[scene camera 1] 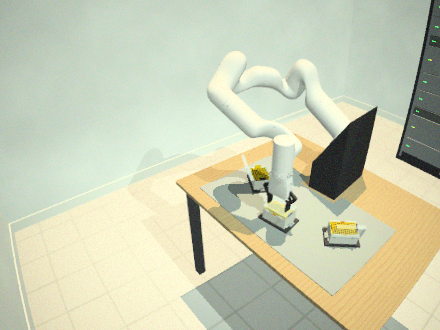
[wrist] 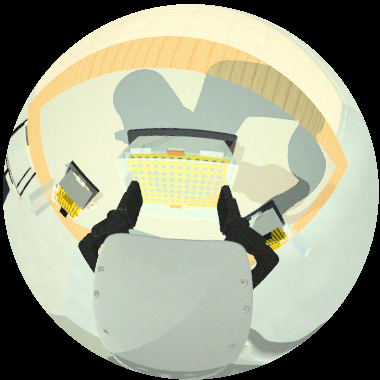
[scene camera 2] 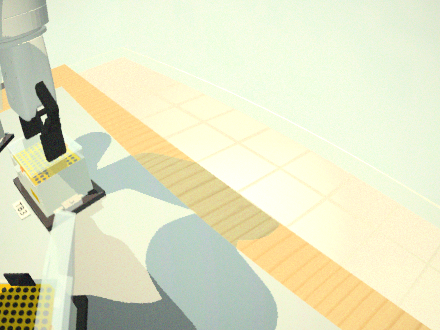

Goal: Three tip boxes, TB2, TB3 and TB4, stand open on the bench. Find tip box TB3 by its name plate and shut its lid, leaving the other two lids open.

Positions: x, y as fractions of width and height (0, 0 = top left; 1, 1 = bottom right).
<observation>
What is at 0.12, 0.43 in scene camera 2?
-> The gripper.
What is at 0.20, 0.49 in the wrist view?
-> A tip box.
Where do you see a tip box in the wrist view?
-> At 0.70, 0.57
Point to a grey mat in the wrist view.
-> At 0.73, 0.42
</observation>
